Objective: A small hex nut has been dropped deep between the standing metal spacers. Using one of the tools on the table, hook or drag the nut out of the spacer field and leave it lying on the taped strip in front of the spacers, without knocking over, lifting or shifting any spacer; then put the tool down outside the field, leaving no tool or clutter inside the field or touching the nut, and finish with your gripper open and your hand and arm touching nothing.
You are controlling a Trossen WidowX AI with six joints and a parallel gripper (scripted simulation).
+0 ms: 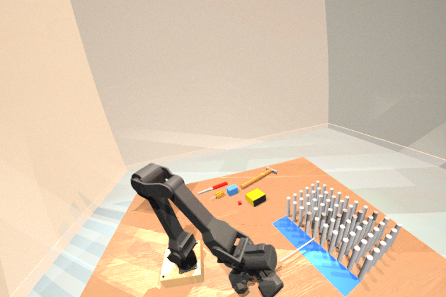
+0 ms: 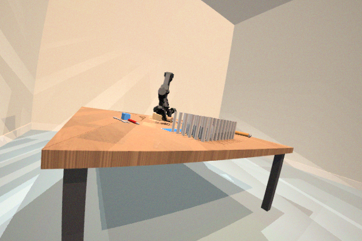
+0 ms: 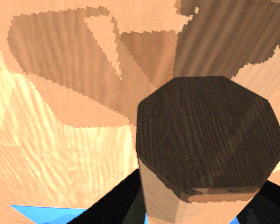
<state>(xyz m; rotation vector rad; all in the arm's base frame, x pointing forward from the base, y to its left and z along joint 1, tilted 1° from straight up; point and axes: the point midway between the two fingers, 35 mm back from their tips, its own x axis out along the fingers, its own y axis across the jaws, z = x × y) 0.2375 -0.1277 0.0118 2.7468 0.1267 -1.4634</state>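
Now: the blue taped strip 180 mm ahead of my gripper tip, 10 mm to the left of it and 30 mm below it. Round my gripper tip: small red cube: 60 mm ahead, 390 mm to the left, 20 mm below; wooden-handled tool: 100 mm ahead, 10 mm to the left; yellow-and-black block: 140 mm ahead, 370 mm to the left, 10 mm below.
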